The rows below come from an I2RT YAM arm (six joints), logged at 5 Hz.
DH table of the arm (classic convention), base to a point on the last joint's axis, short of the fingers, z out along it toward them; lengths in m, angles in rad. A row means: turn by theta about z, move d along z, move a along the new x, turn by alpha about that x. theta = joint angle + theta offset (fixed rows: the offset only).
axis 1: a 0.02, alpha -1.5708, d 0.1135, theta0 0
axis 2: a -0.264, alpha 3.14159, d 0, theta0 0
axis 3: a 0.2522, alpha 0, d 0, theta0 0.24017
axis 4: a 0.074, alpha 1.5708, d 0, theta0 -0.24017
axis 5: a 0, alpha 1.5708, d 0, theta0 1.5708
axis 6: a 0, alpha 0, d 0.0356, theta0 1.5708
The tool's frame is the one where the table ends.
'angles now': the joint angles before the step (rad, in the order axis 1, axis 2, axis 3, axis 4, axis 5, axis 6). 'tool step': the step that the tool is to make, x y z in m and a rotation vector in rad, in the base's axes. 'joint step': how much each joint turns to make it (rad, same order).
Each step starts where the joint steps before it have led.
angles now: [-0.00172 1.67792 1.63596 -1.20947 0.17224 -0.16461]
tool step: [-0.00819 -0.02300 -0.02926 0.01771 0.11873 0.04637]
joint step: [-0.07630 -0.00001 -0.10455 0.00231 -0.04502 -0.11598]
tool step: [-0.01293 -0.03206 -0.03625 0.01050 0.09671 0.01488]
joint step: [-0.10719 -0.00039 -0.13771 0.05415 -0.01907 -0.12130]
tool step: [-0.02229 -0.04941 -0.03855 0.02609 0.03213 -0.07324]
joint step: [-0.17585 0.00038 -0.15181 0.12358 -0.02861 -0.10032]
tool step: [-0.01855 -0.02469 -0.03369 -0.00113 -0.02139 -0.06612]
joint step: [-0.10032 -0.00035 -0.14000 0.16216 -0.01144 -0.03318]
